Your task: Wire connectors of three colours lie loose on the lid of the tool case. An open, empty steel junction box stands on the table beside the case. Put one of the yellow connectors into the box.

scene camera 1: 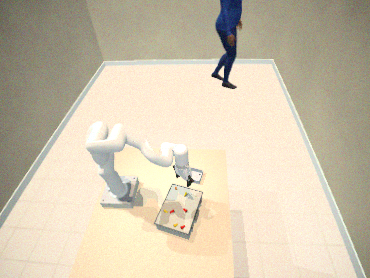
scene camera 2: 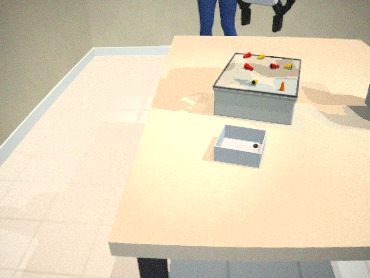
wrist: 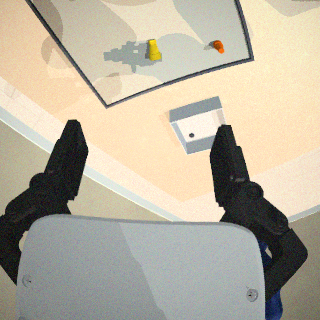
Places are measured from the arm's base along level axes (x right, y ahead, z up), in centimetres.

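Pixels of known places: gripper, fingertip midpoint: (scene camera 1: pixel 183 181) (scene camera 2: pixel 260 27) (wrist: pixel 147 135); arm's base at its link origin: (scene camera 1: pixel 119 190).
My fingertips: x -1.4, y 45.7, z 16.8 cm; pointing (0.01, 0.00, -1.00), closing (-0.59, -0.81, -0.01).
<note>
Ahead of a thing's pixels: the offset from my fingertips to its middle. Level surfaces: height alone.
My gripper (scene camera 1: pixel 183 179) (scene camera 2: pixel 261 24) (wrist: pixel 147 135) is open and empty, above the end of the tool case @[dx +9.4, dy -1.4, dz -19.1 cm] (scene camera 1: pixel 172 231) (scene camera 2: pixel 254 106) nearest the junction box. On the lid, a yellow connector @[dx +0.1, dy +0.3, dz -14.6 cm] (scene camera 1: pixel 186 194) (scene camera 2: pixel 254 82) (wrist: pixel 154 50) lies on its side near that end, ahead of the fingertips in the wrist view. An orange connector @[dx -3.3, dy -6.5, dz -14.1 cm] (scene camera 1: pixel 176 188) (scene camera 2: pixel 282 86) (wrist: pixel 218 46) is near the corner. Two more yellow connectors @[dx +13.6, dy -9.9, dz -14.6 cm] (scene camera 2: pixel 288 66) @[dx +21.5, dy -2.1, dz -14.6 cm] (scene camera 2: pixel 261 56) and three red ones @[dx +13.2, dy -5.9, dz -14.5 cm] (scene camera 2: pixel 274 66) @[dx +11.1, dy +1.9, dz -14.5 cm] (scene camera 2: pixel 248 66) @[dx +22.0, dy +2.3, dz -14.5 cm] (scene camera 2: pixel 247 55) lie farther back. The open junction box @[dx -20.7, dy +3.5, dz -21.6 cm] (scene camera 2: pixel 237 156) (wrist: pixel 196 109) is empty; the gripper partly hides it in scene camera 1.
The arm's base (scene camera 1: pixel 120 200) stands on the table @[dz -23.5 cm] (scene camera 1: pixel 105 240) (scene camera 2: pixel 175 210), to the left of the case in scene camera 1. A person in blue (scene camera 1: pixel 229 30) (scene camera 2: pixel 217 15) stands on the floor beyond the table. Arm shadows fall over the lid.
</note>
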